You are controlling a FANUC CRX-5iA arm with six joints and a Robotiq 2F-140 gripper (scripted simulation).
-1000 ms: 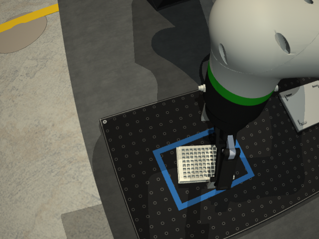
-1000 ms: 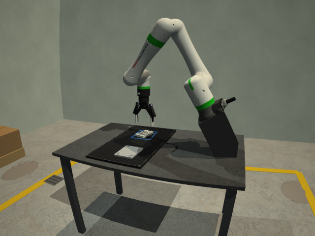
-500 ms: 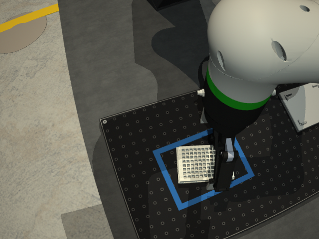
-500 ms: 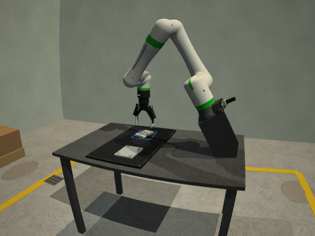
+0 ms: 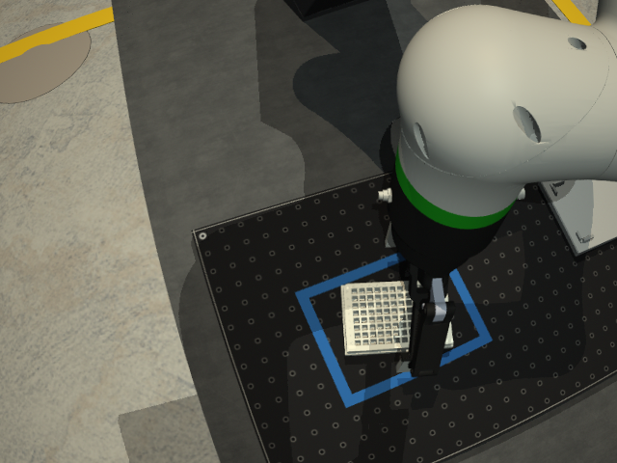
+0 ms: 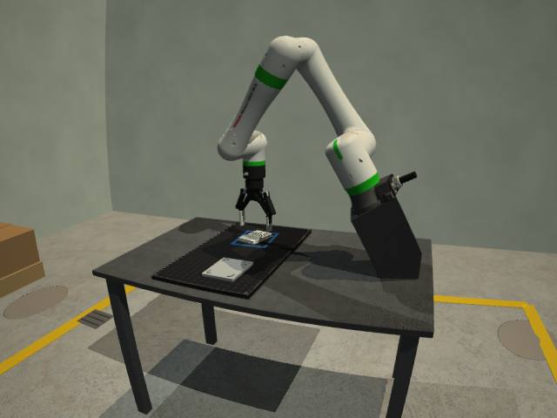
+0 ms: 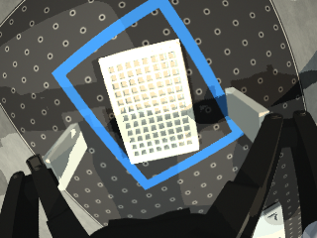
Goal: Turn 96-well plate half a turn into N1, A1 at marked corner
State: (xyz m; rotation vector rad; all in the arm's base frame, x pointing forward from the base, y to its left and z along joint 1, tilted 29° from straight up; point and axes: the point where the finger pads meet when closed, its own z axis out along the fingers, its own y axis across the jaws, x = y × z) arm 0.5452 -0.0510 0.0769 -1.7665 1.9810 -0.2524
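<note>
Now: hand 5 cm above the white 96-well plate. Round my hand: dark table (15 cm to the left, 6 cm below, 4 cm behind); grey plate nest N1 (33 cm to the left, 12 cm behind, 5 cm below).
</note>
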